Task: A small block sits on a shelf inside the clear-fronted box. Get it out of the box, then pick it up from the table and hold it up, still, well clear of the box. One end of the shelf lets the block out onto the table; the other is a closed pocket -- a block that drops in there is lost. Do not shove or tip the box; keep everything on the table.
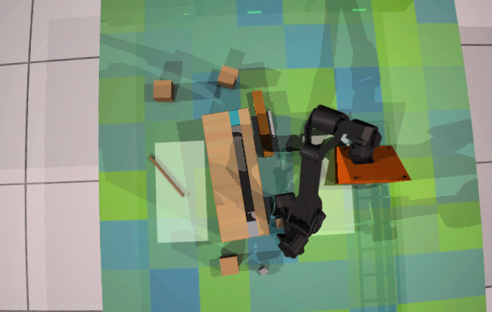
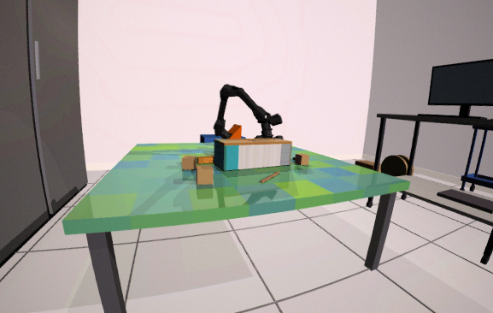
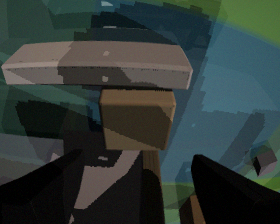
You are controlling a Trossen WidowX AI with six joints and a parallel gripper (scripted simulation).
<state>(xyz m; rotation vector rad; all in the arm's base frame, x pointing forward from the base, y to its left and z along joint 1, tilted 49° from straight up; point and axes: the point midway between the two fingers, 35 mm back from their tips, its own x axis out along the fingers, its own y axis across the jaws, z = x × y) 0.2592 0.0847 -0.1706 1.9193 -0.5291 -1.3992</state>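
My gripper tip is now 2 cm past the tan block and 2 cm above it. Also, from my gripper tip: thin stick (34 cm ahead, 18 cm to the right, 3 cm below); box (17 cm to the right, 8 cm ahead, 2 cm above); orange bar (33 cm to the right, 2 cm below, 1 cm ahead).
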